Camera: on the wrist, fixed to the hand. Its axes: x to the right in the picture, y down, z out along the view.
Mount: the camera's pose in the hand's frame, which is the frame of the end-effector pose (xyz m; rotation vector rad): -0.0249 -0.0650 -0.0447 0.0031 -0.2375 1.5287
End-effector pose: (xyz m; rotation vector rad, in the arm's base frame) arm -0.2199 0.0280 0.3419 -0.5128 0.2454 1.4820
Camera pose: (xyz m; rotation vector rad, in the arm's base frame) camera -0.1514 -0.0155 0.3260 -0.0496 0.4969 2.9915
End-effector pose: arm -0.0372 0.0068 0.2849 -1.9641 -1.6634 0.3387
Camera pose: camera -0.0734 -0.0218 0.3536 -2.8586 0.1005 1.0869
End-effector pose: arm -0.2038 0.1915 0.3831 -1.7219 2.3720 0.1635
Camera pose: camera -0.1392 0.1849 0.4343 0.4188 2.8216 0.5021
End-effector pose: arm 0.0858 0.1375 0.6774 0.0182 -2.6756 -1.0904
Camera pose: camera 0.1151 0.0627 0.6577 -1.8236 -1.8395 -0.4912
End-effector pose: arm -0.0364 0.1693 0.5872 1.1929 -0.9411 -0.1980
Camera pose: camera 0.0014 0.1892 0.5164 0.1995 -1.8010 0.8974
